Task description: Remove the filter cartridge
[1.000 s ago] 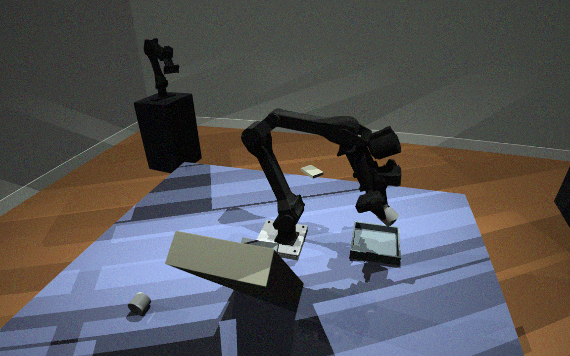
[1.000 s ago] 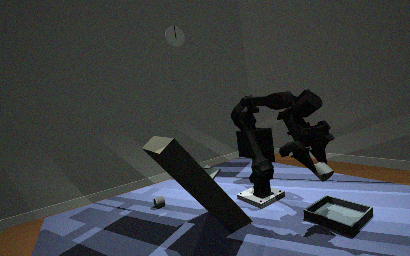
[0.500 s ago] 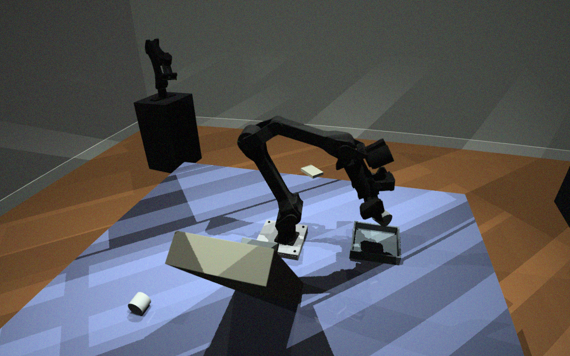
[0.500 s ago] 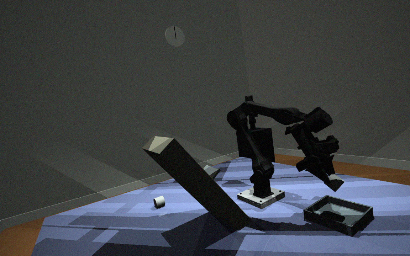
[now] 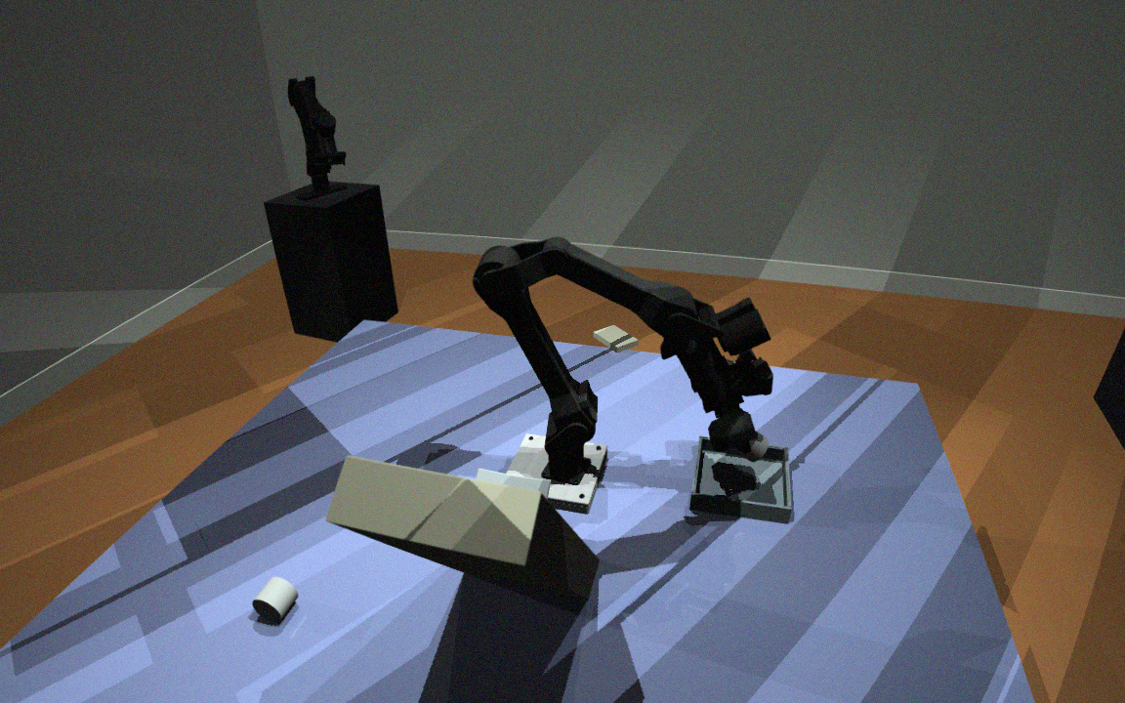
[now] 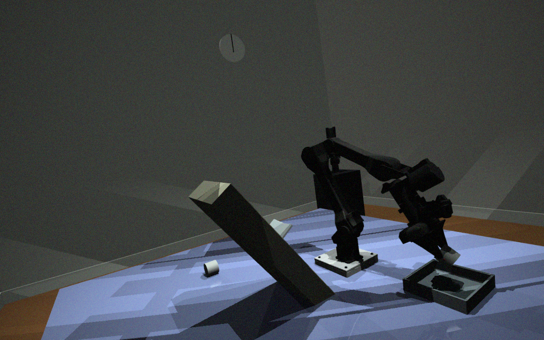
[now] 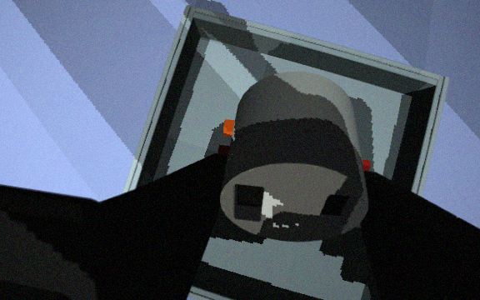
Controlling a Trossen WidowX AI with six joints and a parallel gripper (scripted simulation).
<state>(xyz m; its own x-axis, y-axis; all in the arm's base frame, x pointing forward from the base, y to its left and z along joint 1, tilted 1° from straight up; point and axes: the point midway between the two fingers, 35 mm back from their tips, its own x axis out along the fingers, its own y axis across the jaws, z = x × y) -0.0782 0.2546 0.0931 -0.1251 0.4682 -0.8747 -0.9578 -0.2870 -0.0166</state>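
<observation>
The round filter cartridge lies right at my gripper tip. From my gripper tip the other things lie so: dark tray 80 mm below; slanted service panel 390 mm ahead, 230 mm to the right, 100 mm above; grey bracket 340 mm ahead, 240 mm to the right, 80 mm above.
</observation>
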